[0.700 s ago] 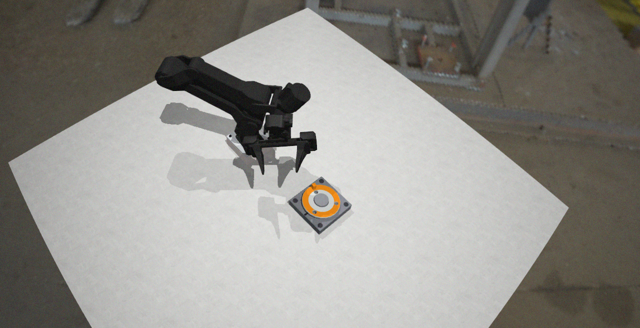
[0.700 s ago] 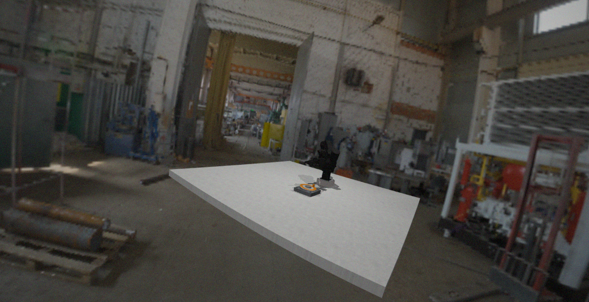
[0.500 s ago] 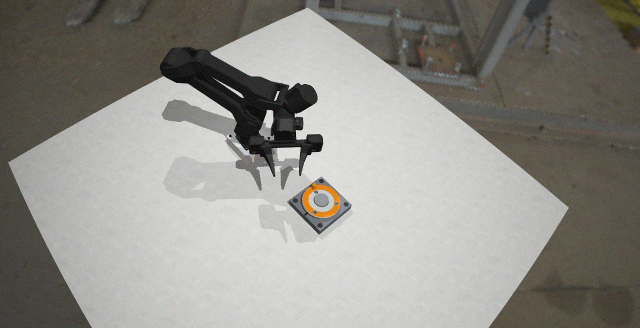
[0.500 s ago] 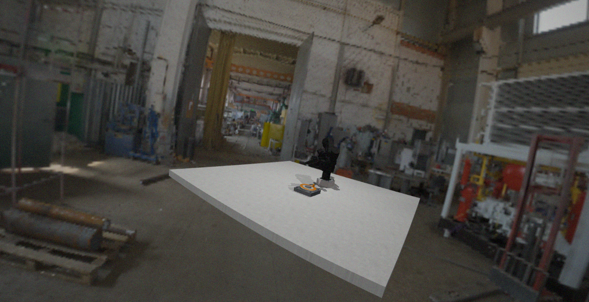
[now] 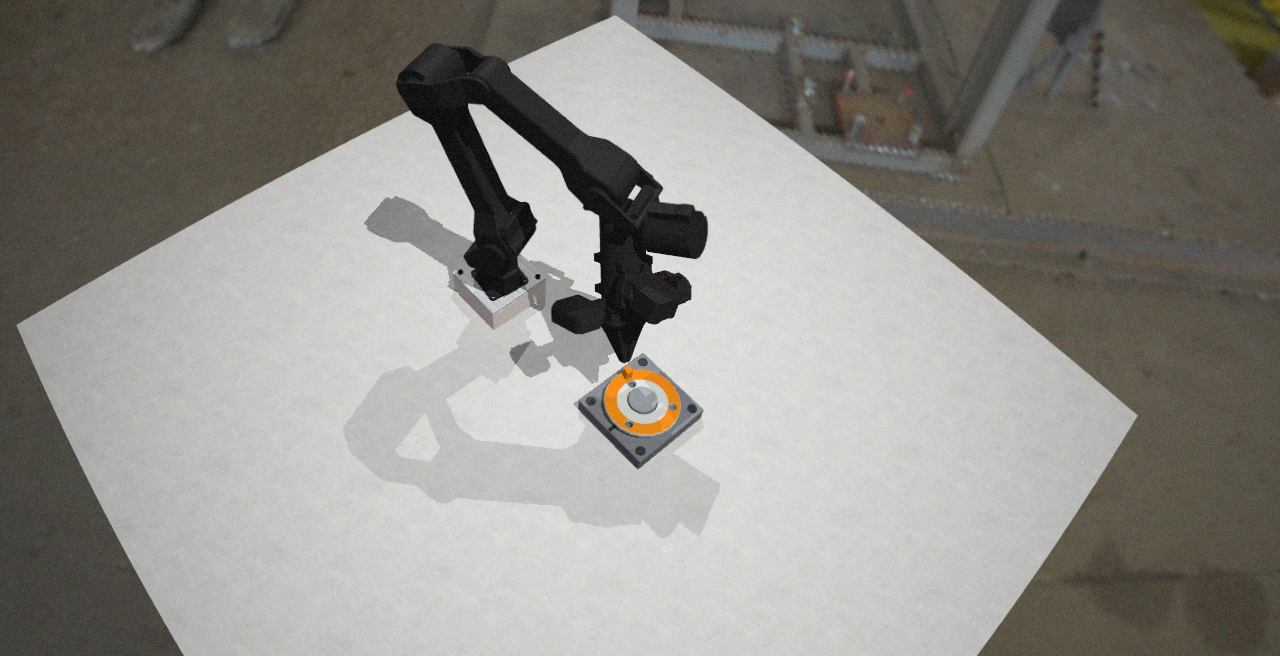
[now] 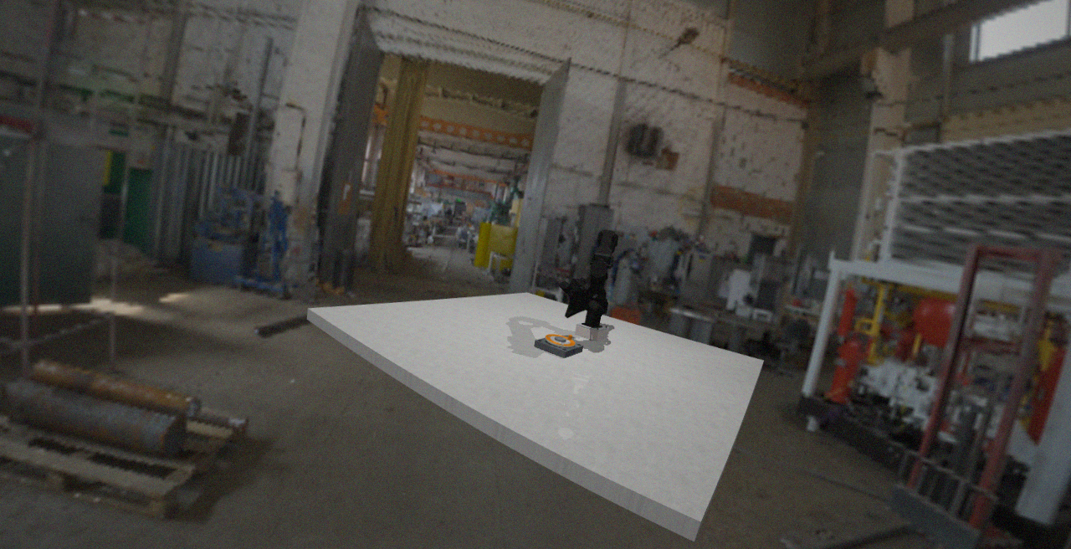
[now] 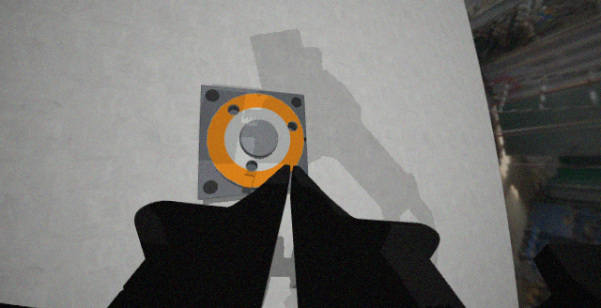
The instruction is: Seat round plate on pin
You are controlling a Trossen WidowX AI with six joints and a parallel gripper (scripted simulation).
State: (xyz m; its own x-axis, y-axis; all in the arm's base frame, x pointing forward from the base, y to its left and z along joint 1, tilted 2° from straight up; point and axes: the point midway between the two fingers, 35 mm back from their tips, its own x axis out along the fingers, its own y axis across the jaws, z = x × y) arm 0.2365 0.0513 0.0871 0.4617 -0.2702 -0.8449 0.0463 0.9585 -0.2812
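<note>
Right now my gripper tip is 3 cm short of the square grey base, 2 cm to the right of it and 9 cm above it.
</note>
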